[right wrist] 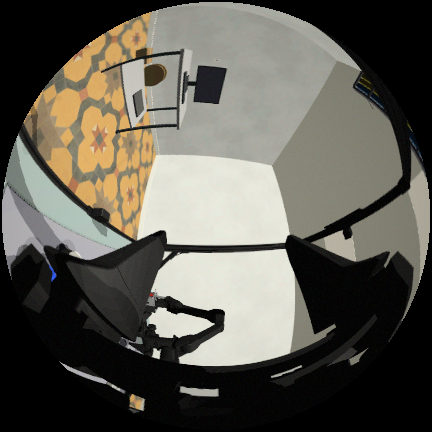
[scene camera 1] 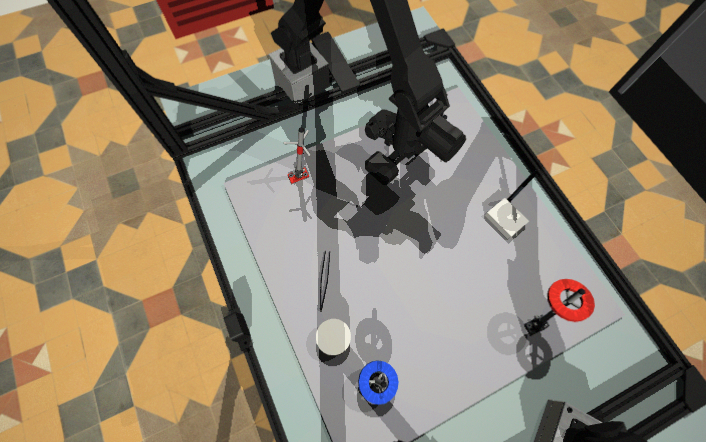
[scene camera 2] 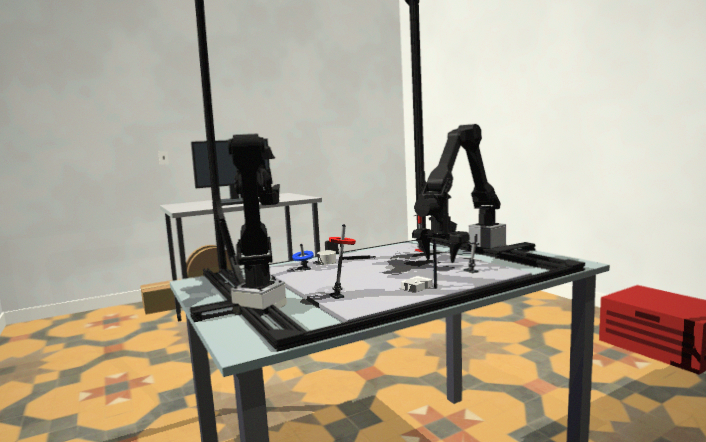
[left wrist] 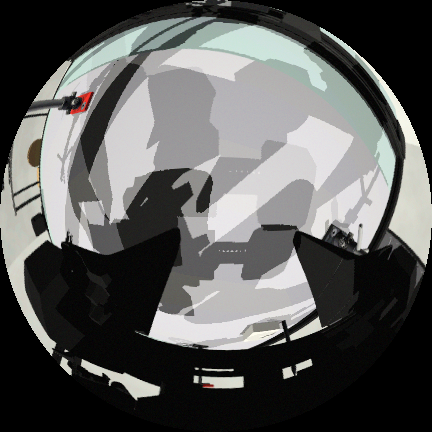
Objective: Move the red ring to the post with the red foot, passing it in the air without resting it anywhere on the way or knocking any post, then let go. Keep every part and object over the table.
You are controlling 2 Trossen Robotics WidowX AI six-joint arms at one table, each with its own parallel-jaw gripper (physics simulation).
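Seen in the pictures: left gripper, fingertip midpoint: [scene camera 1: 401, 167] [scene camera 2: 440, 261] [left wrist: 240, 235]; right gripper, fingertip midpoint: [right wrist: 229, 239] [scene camera 2: 276, 171]; left arm's base, origin of the base link: [right wrist: 155, 302] [scene camera 1: 298, 58] [scene camera 2: 487, 224]; right arm's base, origin of the base link: [scene camera 2: 258, 284].
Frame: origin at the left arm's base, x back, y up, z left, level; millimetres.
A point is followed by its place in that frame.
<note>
The red ring [scene camera 1: 555, 297] {x -717, y 67, z 53 mm} [scene camera 2: 350, 241] {x -735, y 67, z 108 mm} hangs high around a tall black post [scene camera 2: 339, 268] {x -749, y -9, z 72 mm}, near its top, at the right of scene camera 1. The post with the red foot [scene camera 1: 298, 175] {x -223, y -62, z -148 mm} [left wrist: 83, 102] {x -217, y -79, z -130 mm} stands at the back left of scene camera 1; in scene camera 2 my left arm partly hides it. My left gripper [scene camera 1: 382, 146] [scene camera 2: 440, 259] {x -332, y -71, z 56 mm} [left wrist: 240, 235] {x -332, y -71, z 56 mm} is open and empty, pointing down low over the mat, to the right of the red-footed post in scene camera 1 and far from the ring. My right gripper [scene camera 2: 270, 193] [right wrist: 229, 239] {x -685, y 245, z -349 mm} is open and empty, raised high above its base.
A grey post [scene camera 2: 473, 252] {x -320, y -26, z 180 mm} [left wrist: 344, 239] {x -318, y -65, z 168 mm} stands near my left gripper. The blue ring [scene camera 1: 364, 382] {x -646, y -31, z -276 mm} [scene camera 2: 295, 255] {x -679, y -37, z -273 mm} is on a short post. A white cylinder [scene camera 1: 333, 337] {x -551, y -50, z -277 mm} [scene camera 2: 326, 256] {x -569, y -57, z -250 mm}, a white block [scene camera 1: 505, 217] {x -556, y -65, z 162 mm} [scene camera 2: 416, 283] {x -579, y -65, z 188 mm} and an upright dark rod [scene camera 1: 521, 187] {x -529, y -16, z 207 mm} [scene camera 2: 435, 262] {x -530, y -12, z 214 mm} are obstacles.
</note>
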